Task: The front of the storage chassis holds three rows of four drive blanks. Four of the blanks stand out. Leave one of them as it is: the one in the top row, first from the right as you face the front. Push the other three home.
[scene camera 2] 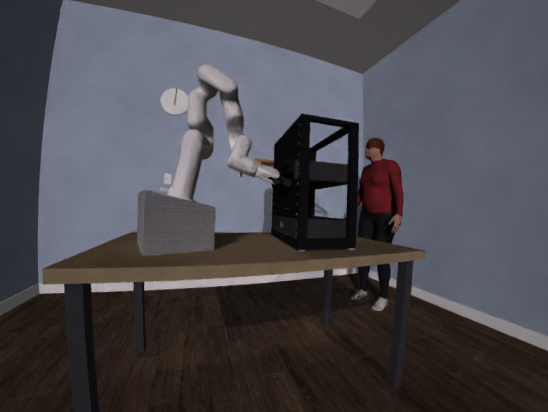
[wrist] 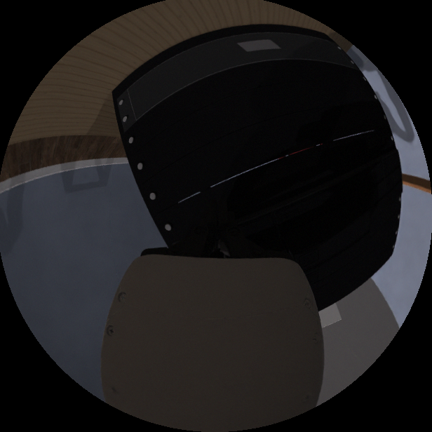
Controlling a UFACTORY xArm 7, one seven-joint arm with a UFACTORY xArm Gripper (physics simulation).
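Pixels of known places: gripper, between the fingertips: (scene camera 2: 290, 184); arm's base, origin of its link: (scene camera 2: 180, 200).
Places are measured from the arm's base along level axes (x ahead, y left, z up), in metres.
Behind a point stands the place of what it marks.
The storage chassis (scene camera 2: 328, 171) @(y -0.140, x 0.639, z 0.159 m) is the upper dark grey box in a tall black rack (scene camera 2: 353, 190) @(y -0.182, x 0.752, z 0.075 m) (wrist: 146, 181). In the wrist view its front is almost black, and I cannot make out single drive blanks or tell which stand out. My gripper (scene camera 2: 289, 183) @(y -0.063, x 0.484, z 0.094 m) (wrist: 217, 211) is shut and empty. In the scene view its dark fingers are at the rack's front, at about the height of the chassis's lower part. In the wrist view the fingertips are dark against the rack near its left post. Whether they touch a blank is hidden.
A lower grey unit (scene camera 2: 326, 228) @(y -0.135, x 0.642, z -0.107 m) (wrist: 195, 70) with a pale label sits at the rack's bottom. The rack and the arm's grey block base (scene camera 2: 176, 225) @(y -0.109, x -0.004, z -0.098 m) stand on a wooden table (scene camera 2: 240, 257) @(y -0.205, x 0.228, z -0.205 m). A person in a red top (scene camera 2: 381, 185) stands behind the rack.
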